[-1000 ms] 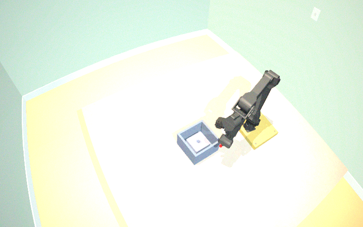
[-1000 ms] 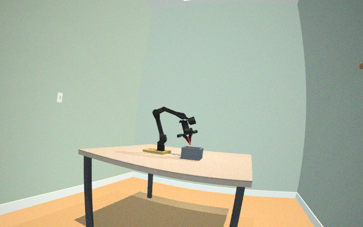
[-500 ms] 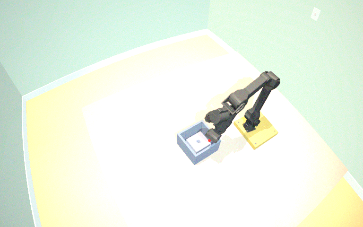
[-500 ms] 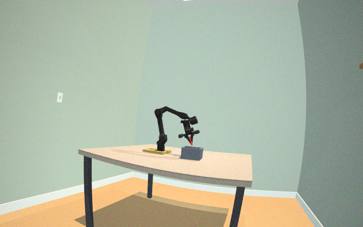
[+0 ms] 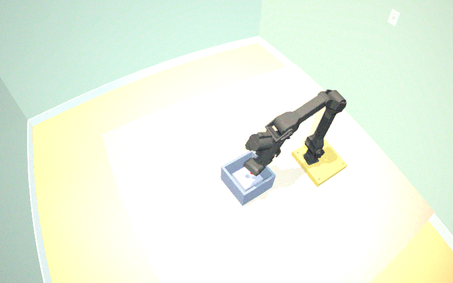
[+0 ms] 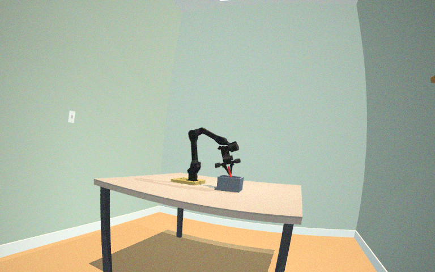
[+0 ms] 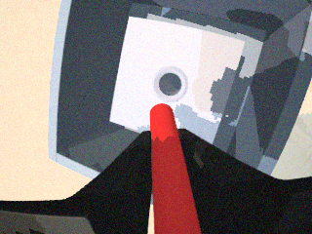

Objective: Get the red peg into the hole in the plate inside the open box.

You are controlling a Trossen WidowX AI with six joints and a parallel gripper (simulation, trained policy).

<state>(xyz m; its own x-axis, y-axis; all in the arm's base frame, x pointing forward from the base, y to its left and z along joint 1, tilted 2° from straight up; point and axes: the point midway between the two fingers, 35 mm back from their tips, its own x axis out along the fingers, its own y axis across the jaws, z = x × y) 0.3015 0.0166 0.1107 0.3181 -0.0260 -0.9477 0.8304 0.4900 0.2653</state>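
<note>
Now: the red peg 1 cm behind my gripper tip and 2 cm above it. From my gripper tip the other things lie so: grey-blue box 2 cm ahead, 2 cm to the right, 8 cm below.
</note>
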